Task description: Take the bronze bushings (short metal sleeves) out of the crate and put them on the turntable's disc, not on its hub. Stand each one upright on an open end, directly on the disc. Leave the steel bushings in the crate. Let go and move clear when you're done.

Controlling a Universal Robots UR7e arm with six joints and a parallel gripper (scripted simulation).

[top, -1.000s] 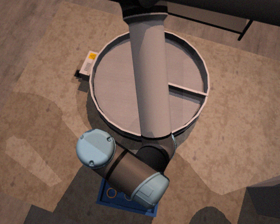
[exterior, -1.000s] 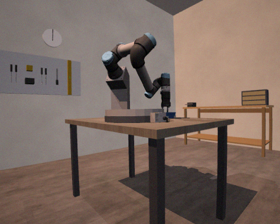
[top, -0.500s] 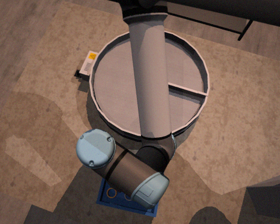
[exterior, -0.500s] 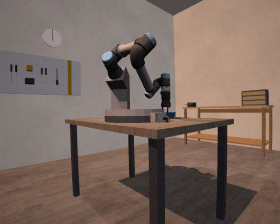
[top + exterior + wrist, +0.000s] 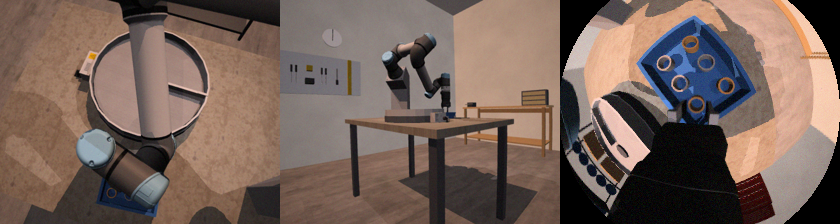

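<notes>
Now: hand 5 cm past the blue crate, 4 cm to the right of it and 3 cm above it. The rest, counted from my hand: turntable disc: 33 cm to the right, 7 cm behind.
</notes>
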